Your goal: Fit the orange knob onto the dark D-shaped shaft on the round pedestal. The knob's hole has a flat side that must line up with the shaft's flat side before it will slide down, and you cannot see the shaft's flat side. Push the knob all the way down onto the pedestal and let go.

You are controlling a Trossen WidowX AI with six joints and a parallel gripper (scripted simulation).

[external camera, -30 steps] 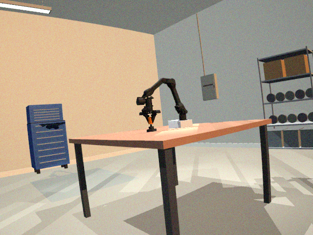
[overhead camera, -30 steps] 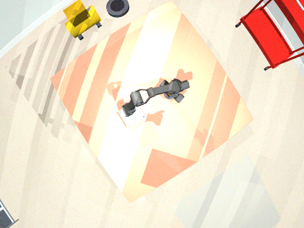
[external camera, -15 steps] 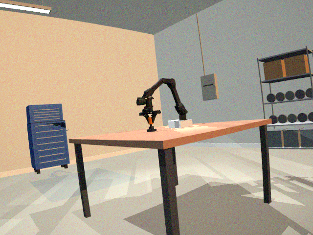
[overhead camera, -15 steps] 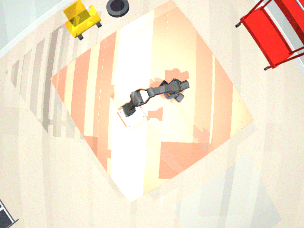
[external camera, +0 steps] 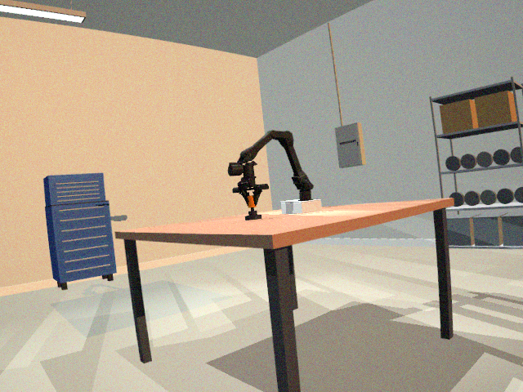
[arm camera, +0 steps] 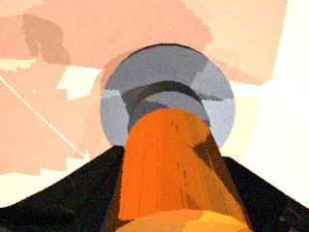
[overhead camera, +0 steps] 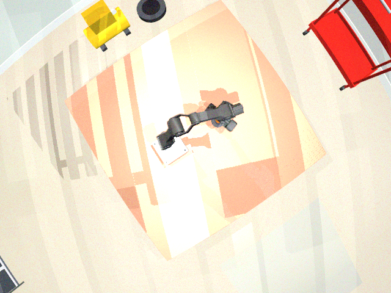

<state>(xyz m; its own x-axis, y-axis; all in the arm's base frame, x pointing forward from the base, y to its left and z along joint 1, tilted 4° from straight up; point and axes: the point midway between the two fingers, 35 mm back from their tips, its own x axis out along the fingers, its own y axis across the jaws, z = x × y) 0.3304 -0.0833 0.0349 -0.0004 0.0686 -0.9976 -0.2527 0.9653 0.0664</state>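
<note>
Right now my gripper tip is 2 cm below the orange knob.
</note>
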